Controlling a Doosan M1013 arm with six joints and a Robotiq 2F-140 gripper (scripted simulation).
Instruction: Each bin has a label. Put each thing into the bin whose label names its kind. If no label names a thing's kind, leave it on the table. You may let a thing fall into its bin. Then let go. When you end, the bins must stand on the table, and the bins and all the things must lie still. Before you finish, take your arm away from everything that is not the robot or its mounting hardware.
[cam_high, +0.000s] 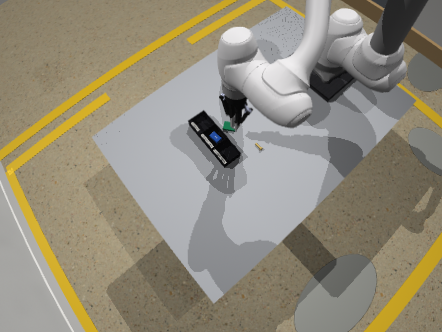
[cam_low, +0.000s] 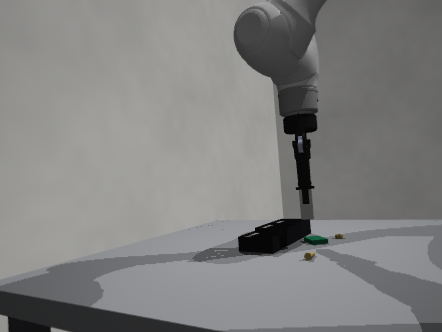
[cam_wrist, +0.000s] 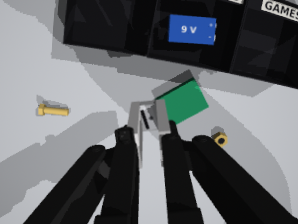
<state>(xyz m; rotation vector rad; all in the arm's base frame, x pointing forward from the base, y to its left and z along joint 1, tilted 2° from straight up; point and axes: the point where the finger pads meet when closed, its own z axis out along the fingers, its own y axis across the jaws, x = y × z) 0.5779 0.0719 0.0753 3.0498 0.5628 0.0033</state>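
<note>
Now: the flat green board 4 cm to the right of my hand and 9 cm below it. The rest, counted from my hand: small white piece (3 cm below); black bin tray (9 cm ahead, 2 cm to the right, 8 cm below); blue battery (9 cm ahead, 3 cm to the right, 8 cm below).
</note>
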